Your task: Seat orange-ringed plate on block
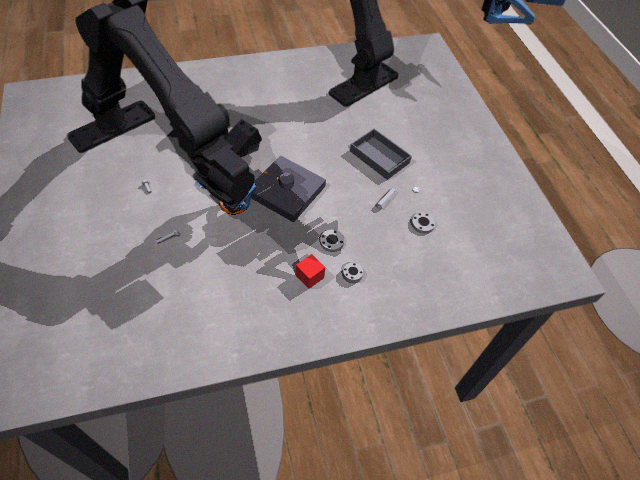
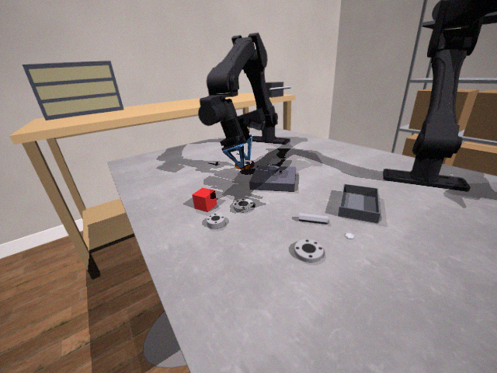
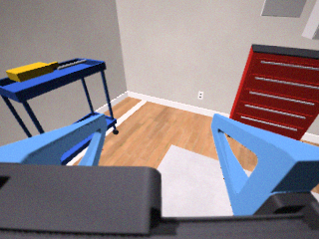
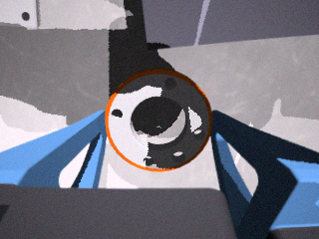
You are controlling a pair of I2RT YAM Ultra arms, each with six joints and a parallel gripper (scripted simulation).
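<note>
The dark block lies 10 cm to the left of my right hand, 4 cm behind it and 2 cm below it. From my right hand the other things lie so: dark tray 36 cm to the left, 6 cm behind, 3 cm below; red cube 21 cm ahead, 10 cm to the left, 2 cm below; bolt 14 cm to the right, 4 cm ahead, 3 cm below.
</note>
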